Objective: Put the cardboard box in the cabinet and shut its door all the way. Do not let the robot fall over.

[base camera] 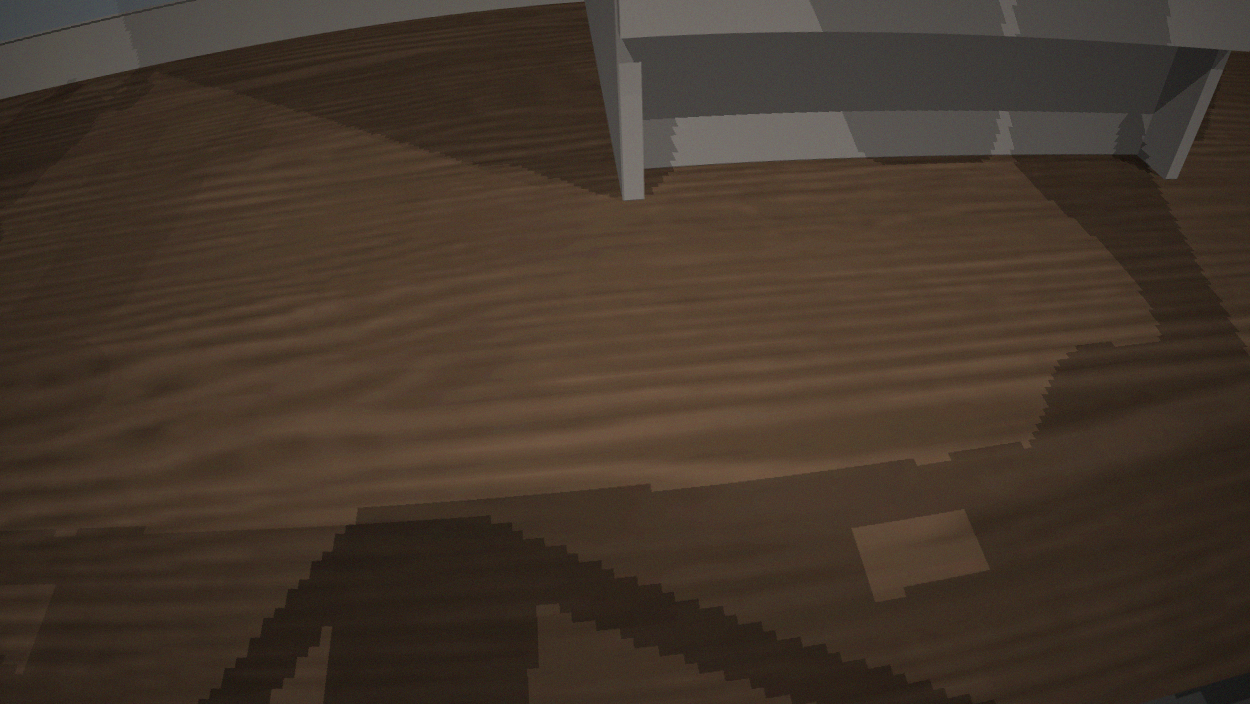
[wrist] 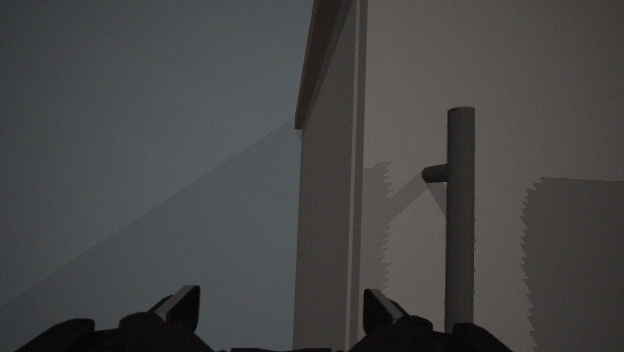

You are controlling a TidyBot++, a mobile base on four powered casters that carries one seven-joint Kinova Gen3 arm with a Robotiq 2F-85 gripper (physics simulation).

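Observation:
The white cabinet stands close in front; the base camera view shows its lower part and feet at the top right. Its door looks shut in the wrist view, with a dark vertical bar handle near the door's left edge. My gripper is open and empty, with its fingertips low in the wrist view. The left fingertip is over the wall side, the right one over the door's left part, left of the handle. The handle's lower end is hidden behind the gripper's right side. The cardboard box does not show in either view.
A blue-grey wall rises behind and to the left of the cabinet. A pale baseboard runs along it at the top left of the base camera view. The wooden floor carries dark shadows. The cabinet's brown top overhangs its side.

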